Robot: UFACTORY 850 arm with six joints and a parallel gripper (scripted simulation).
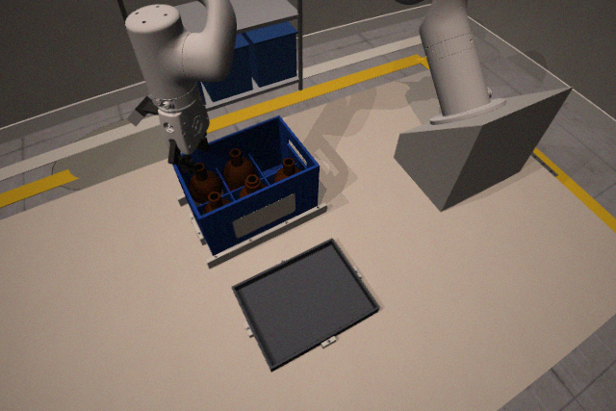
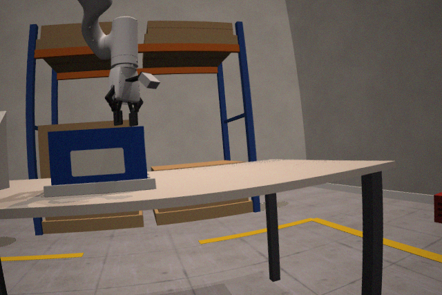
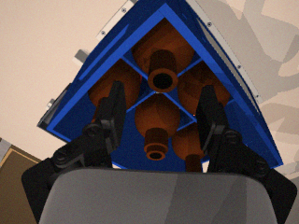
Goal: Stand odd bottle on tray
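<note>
My gripper is now 110 mm above the brown bottle, 100 mm past it and 80 mm to the right of it. Round my hand: dark grey tray 310 mm to the left, 190 mm below, 130 mm behind; crate 120 mm below, 90 mm behind, 30 mm to the left.
</note>
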